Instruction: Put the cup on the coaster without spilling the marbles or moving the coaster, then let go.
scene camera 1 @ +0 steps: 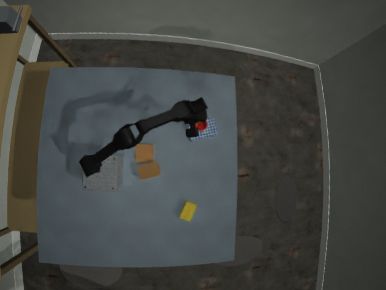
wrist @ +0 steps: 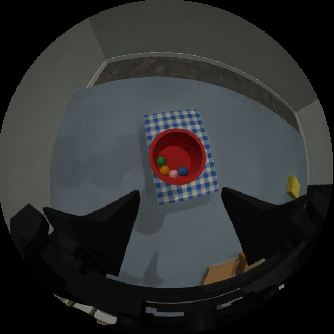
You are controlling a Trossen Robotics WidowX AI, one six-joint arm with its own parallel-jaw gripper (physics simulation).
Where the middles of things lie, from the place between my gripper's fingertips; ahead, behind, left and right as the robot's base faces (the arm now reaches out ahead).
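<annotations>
Red cup point(wrist: 180, 147) visible to me; it is 40 mm ahead of my hand and 60 mm below it.
</annotations>
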